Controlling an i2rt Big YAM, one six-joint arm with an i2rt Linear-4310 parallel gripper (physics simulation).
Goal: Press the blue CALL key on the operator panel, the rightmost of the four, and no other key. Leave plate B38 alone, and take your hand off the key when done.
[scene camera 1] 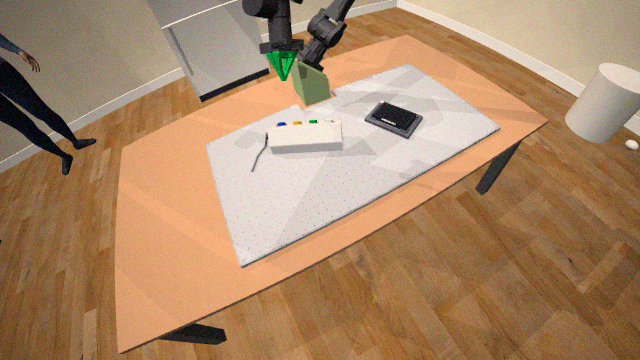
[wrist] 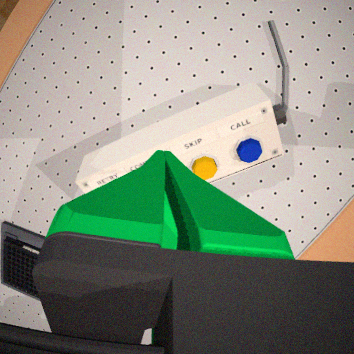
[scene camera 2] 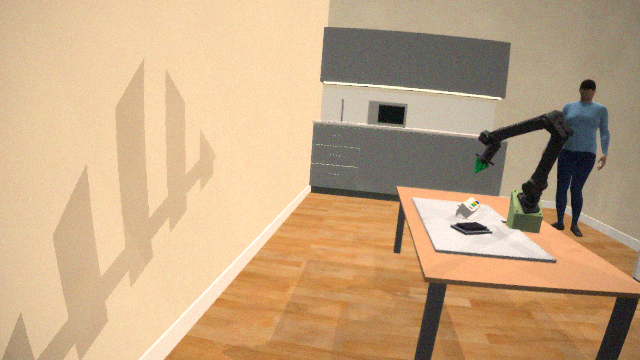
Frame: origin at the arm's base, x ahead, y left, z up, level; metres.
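Seen in the pictures: gripper, between the fingertips: (scene camera 1: 284, 80) (wrist: 160, 162) (scene camera 2: 474, 172); arm's base, origin of its link: (scene camera 1: 306, 61) (scene camera 2: 527, 203).
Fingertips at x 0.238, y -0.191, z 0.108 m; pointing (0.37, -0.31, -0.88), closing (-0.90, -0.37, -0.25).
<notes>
Pixels of each thing's top centre, then the offset from my fingertips to it. "spot": a spot on its surface instead. Level surfaces: height alone.
- operator panel, centre of its top: (wrist: 171, 157) (scene camera 1: 303, 122) (scene camera 2: 470, 200) dx +0.010, dy +0.023, dz -0.152 m
- yellow SKIP key, centre of its top: (wrist: 203, 168) (scene camera 1: 296, 120) dx -0.022, dy +0.016, dz -0.161 m
- green key, centre of its top: (scene camera 1: 312, 119) dx +0.006, dy +0.057, dz -0.161 m
- dark plate, centre of its top: (wrist: 33, 274) (scene camera 1: 394, 113) (scene camera 2: 472, 225) dx +0.104, dy +0.309, dz -0.210 m
- perforated light board, height of its surface: dz -0.235 m
- orange table, height of its surface: dz -0.249 m
- grey cable, a spot on its surface: (wrist: 285, 75) (scene camera 1: 259, 153) spot: dx -0.047, dy -0.126, dz -0.229 m
The operator panel (scene camera 1: 306, 139) (scene camera 2: 468, 209) (wrist: 170, 135) is a white box with a sloped key face. Its blue CALL key (scene camera 1: 281, 124) (wrist: 249, 150) is at the end of the row nearest the cable, beside the yellow SKIP key (scene camera 1: 297, 122) (wrist: 204, 168). The green key (scene camera 1: 313, 121) shows in scene camera 1; in the wrist view the fingers hide it and the fourth key. My gripper (scene camera 1: 284, 79) (scene camera 2: 477, 171) (wrist: 160, 162) is shut and empty, its green fingertips together, high above the table and apart from the panel. The dark plate (scene camera 1: 394, 119) (scene camera 2: 471, 228) (wrist: 20, 260) lies away from the panel.
The panel and plate sit on a perforated light board (scene camera 1: 280, 210) (scene camera 2: 500, 251) on the orange table (scene camera 1: 165, 210) (scene camera 2: 575, 270). A grey cable (scene camera 1: 258, 155) (wrist: 285, 75) leaves the panel's CALL end. The green arm base (scene camera 1: 312, 87) (scene camera 2: 524, 217) stands behind the board. A person (scene camera 2: 584, 130) stands beyond the table.
</notes>
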